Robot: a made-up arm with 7 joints. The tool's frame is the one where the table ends. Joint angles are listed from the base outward.
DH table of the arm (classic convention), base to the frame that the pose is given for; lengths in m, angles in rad. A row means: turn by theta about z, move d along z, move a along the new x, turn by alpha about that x. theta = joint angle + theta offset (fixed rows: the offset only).
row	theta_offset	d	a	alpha
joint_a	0	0.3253	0	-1.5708
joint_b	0	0	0	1.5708
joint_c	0	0.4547	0.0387	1.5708
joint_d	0	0	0.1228	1.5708
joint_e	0	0.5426	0	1.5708
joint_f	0	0	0.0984	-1.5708
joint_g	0	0.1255	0	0
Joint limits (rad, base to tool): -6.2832..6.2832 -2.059..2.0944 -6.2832..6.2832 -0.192..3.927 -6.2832..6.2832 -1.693..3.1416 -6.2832..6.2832
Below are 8 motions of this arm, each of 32 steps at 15 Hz.
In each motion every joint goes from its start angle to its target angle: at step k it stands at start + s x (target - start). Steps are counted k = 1, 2, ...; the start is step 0. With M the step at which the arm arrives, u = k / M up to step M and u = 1 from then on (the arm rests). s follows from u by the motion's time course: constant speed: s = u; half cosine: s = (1 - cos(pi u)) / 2; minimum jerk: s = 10 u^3 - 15 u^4 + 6 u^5.
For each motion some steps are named. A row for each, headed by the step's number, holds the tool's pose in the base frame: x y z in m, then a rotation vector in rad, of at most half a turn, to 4 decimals.
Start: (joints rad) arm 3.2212 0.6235 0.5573 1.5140 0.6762 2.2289 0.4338
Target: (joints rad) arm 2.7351 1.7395 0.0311 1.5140 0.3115 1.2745 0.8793
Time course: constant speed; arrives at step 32
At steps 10, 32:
10: -0.6735 -0.2673 0.1057 0.2961 1.5241 -0.3085
32: -0.3196 0.0830 -0.4523 1.1979 1.1276 0.1576

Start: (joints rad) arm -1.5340 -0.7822 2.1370 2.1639 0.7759 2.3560 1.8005
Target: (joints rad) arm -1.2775 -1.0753 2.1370 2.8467 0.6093 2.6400 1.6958
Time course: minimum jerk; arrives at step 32
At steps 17, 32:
17: 0.0584 0.8766 0.6304 2.3408 -0.6738 0.0361
32: -0.1564 0.8752 0.6149 2.3723 -0.3513 0.3594

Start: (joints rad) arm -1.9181 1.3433 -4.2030 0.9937 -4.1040 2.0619 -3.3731
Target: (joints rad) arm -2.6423 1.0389 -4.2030 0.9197 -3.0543 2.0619 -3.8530
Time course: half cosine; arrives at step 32
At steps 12, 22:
12: 0.3336 -0.4460 0.8104 -0.7966 -0.7785 2.6755
22: 0.2288 -0.5408 0.7847 -0.4348 -1.0524 2.0532

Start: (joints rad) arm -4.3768 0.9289 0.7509 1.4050 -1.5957 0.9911 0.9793
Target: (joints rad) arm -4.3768 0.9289 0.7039 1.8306 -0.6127 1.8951 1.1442
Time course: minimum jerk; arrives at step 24
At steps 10, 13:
10: -0.6438 0.6028 0.1749 1.4137 2.4841 0.8436
13: -0.6160 0.6324 0.2026 1.6163 2.1563 0.6870

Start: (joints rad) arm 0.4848 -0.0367 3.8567 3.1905 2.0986 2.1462 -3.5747
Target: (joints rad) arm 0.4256 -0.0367 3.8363 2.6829 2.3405 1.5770 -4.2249
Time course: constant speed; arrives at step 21
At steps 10, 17, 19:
10: 0.0957 -0.0147 1.4121 -0.7136 1.5710 -0.2262
17: 0.0294 -0.1159 1.4407 -0.6596 1.2532 -0.3290
19: 0.0081 -0.1461 1.4440 -0.6299 1.1677 -0.3680

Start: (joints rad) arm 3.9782 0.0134 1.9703 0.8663 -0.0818 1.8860 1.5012
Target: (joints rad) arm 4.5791 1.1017 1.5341 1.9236 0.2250 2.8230 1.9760
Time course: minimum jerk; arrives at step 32
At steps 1, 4, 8, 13, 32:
1: 0.4458 -0.1686 0.3755 1.4343 -1.8282 -1.0264
4: 0.4499 -0.1691 0.3866 1.4448 -1.8394 -1.0318
8: 0.4670 -0.1757 0.4477 1.5040 -1.8948 -1.0717
13: 0.4731 -0.2260 0.5888 1.6566 -1.9744 -1.2460
32: 0.3928 -0.5919 0.6101 -1.8081 1.4712 1.9141

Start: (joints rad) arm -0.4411 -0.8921 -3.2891 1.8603 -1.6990 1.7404 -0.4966
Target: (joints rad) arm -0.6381 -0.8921 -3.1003 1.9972 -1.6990 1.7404 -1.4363
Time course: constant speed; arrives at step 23
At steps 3, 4, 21, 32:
3: -0.7611 0.6186 0.3733 -0.3742 1.3131 1.1488
4: -0.7602 0.6219 0.3755 -0.3952 1.3087 1.1132
21: -0.7356 0.6805 0.4188 -0.7511 1.2044 0.5214
32: -0.7316 0.6877 0.4246 -0.7930 1.1883 0.4537

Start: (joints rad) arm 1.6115 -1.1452 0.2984 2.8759 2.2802 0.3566 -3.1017
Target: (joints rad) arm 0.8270 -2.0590 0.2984 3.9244 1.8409 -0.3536 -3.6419
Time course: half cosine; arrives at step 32
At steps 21, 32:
21: -0.2745 -0.8641 -0.2039 0.9245 2.4959 -1.3831
32: -0.1796 -0.5816 -0.4256 0.8707 2.5496 -0.8989

